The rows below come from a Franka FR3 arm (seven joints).
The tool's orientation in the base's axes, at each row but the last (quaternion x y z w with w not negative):
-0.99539, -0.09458, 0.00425, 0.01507
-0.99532, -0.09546, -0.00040, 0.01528
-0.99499, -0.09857, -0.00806, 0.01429
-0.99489, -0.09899, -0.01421, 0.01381
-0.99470, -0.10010, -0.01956, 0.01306
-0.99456, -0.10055, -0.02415, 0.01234
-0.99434, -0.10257, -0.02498, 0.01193
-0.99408, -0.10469, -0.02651, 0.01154
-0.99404, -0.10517, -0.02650, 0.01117
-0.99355, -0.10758, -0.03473, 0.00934
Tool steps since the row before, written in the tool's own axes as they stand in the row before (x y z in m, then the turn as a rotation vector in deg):
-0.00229, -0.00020, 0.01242, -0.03, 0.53, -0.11
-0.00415, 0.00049, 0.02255, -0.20, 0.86, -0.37
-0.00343, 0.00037, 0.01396, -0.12, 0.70, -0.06
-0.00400, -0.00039, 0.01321, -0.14, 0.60, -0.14
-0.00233, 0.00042, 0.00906, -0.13, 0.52, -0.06
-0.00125, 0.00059, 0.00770, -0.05, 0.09, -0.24
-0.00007, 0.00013, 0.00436, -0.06, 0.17, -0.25
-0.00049, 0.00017, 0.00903, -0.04, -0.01, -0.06
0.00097, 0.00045, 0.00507, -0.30, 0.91, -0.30
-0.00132, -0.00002, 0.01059, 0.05, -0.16, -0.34
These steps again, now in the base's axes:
-0.00243, 0.00013, -0.01239, 0.07, -0.53, 0.09
-0.00403, -0.00058, -0.02257, -0.03, -0.89, 0.34
-0.00311, -0.00062, -0.01403, 0.02, -0.71, 0.04
-0.00366, 0.00000, -0.01331, -0.02, -0.62, 0.12
-0.00187, -0.00060, -0.00916, -0.03, -0.54, 0.04
-0.00075, -0.00060, -0.00776, -0.04, -0.11, 0.24
0.00016, -0.00002, -0.00436, -0.04, -0.19, 0.24
0.00001, -0.00001, -0.00904, -0.04, 0.00, 0.06
0.00130, -0.00010, -0.00502, -0.12, -0.96, 0.27
-0.00058, 0.00001, -0.01066, -0.01, 0.16, 0.34

